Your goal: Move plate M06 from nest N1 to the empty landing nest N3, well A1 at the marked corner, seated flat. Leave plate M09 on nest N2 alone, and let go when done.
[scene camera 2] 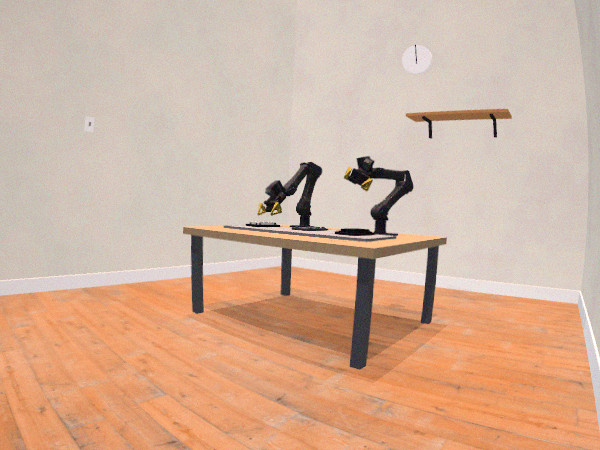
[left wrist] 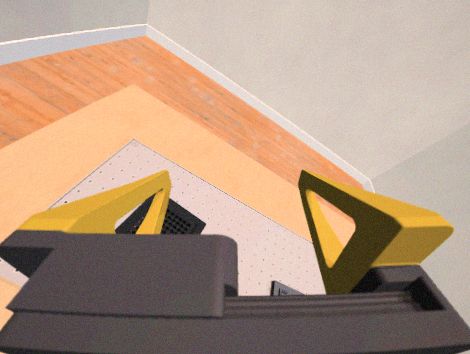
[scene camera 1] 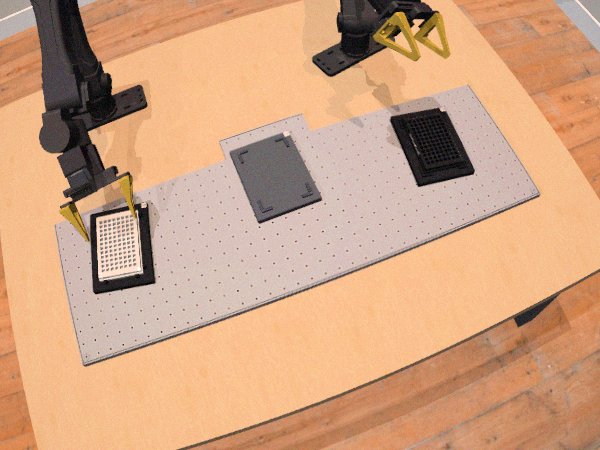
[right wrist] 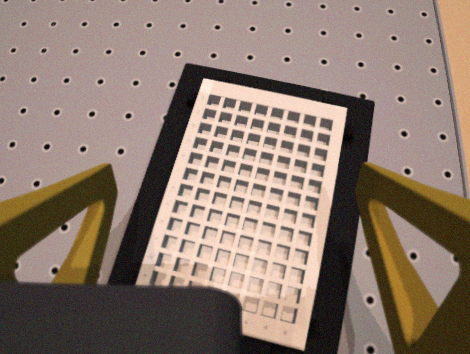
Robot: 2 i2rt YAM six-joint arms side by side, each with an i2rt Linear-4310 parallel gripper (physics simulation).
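Note:
Black plate M06 (scene camera 1: 436, 137) (left wrist: 180, 218) sits in black nest N1 (scene camera 1: 405, 136) at the right of scene camera 1. White plate M09 (scene camera 1: 119, 245) (right wrist: 250, 185) sits in black nest N2 (scene camera 1: 148, 260) (right wrist: 175, 130) at the left. Grey landing nest N3 (scene camera 1: 275, 175) (left wrist: 285, 290) lies between them, empty, with a white mark at its upper right corner in scene camera 1. My right gripper (scene camera 1: 111, 228) (scene camera 2: 268, 214) (right wrist: 236, 176) is open above M09, not touching it. My left gripper (scene camera 1: 431, 57) (scene camera 2: 356, 182) (left wrist: 234, 177) is open and raised, beyond N1 toward its arm's base.
The nests stand on a light perforated board (scene camera 1: 210, 270) on a wooden table (scene camera 1: 310, 350) (scene camera 2: 280, 240). The arm bases are at the table's far side in scene camera 1. A wall shelf (scene camera 2: 460, 115) hangs behind the table in scene camera 2.

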